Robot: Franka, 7 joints.
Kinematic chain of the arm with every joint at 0, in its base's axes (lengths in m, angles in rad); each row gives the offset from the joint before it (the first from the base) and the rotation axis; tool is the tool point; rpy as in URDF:
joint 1: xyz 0 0 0.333 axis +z
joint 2: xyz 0 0 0 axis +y
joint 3: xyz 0 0 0.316 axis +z
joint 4: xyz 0.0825 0 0 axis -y
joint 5: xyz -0.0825 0 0.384 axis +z
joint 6: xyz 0 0 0 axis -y
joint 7: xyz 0.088 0 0 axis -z
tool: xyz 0 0 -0.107 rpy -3.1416 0 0
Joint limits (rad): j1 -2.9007..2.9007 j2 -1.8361..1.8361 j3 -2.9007..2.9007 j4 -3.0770..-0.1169 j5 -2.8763..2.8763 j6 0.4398..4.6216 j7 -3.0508..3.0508
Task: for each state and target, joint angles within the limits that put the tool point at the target. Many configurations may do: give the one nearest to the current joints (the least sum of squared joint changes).
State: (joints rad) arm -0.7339 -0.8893 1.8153 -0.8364 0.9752 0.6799 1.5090
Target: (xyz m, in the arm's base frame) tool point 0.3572 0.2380 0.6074
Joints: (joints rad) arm -1.2506 -0.5118 1.3022 -1.5802 0.6449 0.4522 1.5090
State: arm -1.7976 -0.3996 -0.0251 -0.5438 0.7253 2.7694 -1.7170
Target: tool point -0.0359 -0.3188 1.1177
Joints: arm -1.7033 -0.0487 0.0807 -0.7522 0.7255 2.6997 -1.7170
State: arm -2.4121 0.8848 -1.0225 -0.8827 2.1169 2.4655 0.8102
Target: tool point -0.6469 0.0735 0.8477
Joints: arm -2.5609 0.5648 -1.2088 -0.8940 2.1160 2.5356 0.8102
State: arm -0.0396 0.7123 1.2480 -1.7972 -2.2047 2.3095 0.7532
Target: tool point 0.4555 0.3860 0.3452
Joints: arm -0.3795 0.4681 1.1587 -2.0890 -2.1908 2.3395 0.7532
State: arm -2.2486 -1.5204 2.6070 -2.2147 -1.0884 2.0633 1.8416
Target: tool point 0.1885 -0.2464 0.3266
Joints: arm -2.0128 -1.8049 2.0048 -2.8315 -1.0586 1.7244 1.8416
